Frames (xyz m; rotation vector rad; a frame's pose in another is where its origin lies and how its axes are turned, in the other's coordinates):
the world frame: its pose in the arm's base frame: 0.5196 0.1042 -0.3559 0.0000 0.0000 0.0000
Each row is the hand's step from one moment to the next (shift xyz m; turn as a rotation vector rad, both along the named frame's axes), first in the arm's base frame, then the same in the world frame.
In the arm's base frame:
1: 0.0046 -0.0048 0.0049 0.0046 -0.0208 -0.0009
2: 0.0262 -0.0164 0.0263 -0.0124 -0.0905 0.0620
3: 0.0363 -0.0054 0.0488 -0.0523 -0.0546 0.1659
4: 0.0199 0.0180 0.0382 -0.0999 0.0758 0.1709
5: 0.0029 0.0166 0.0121 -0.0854 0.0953 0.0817
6: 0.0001 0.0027 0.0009 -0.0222 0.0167 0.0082
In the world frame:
1: 0.0046 -0.0048 0.0049 0.0046 -0.0208 -0.0009
2: 0.0262 -0.0164 0.0263 -0.0124 -0.0905 0.0620
3: 0.0363 -0.0054 0.0488 -0.0523 -0.0546 0.1659
4: 0.0199 0.0180 0.0382 -0.0999 0.0758 0.1709
5: 0.0029 0.0166 0.0121 -0.0854 0.0953 0.0817
6: 0.0001 0.0027 0.0009 -0.0222 0.0167 0.0082

